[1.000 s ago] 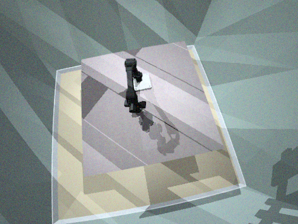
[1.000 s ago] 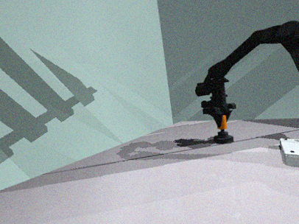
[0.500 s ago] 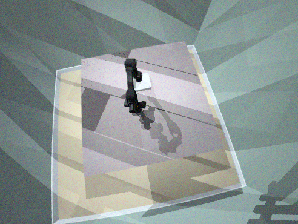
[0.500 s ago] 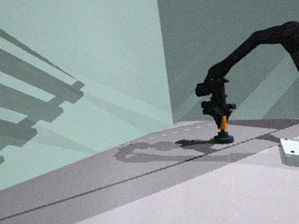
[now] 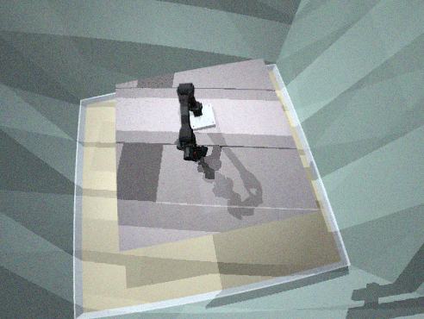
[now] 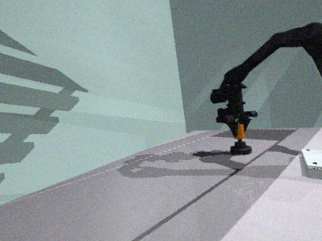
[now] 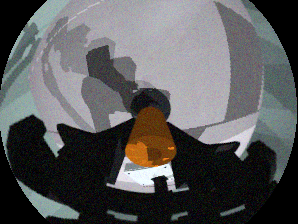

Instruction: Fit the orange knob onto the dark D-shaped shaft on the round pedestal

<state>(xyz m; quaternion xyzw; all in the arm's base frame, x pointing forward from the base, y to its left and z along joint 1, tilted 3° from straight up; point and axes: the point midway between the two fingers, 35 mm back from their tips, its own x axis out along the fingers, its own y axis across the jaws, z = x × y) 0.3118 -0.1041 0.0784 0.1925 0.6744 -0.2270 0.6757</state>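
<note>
The orange knob is 2 cm above my gripper tip. The rest, counted from my gripper tip: dark round pedestal 4 cm below.
</note>
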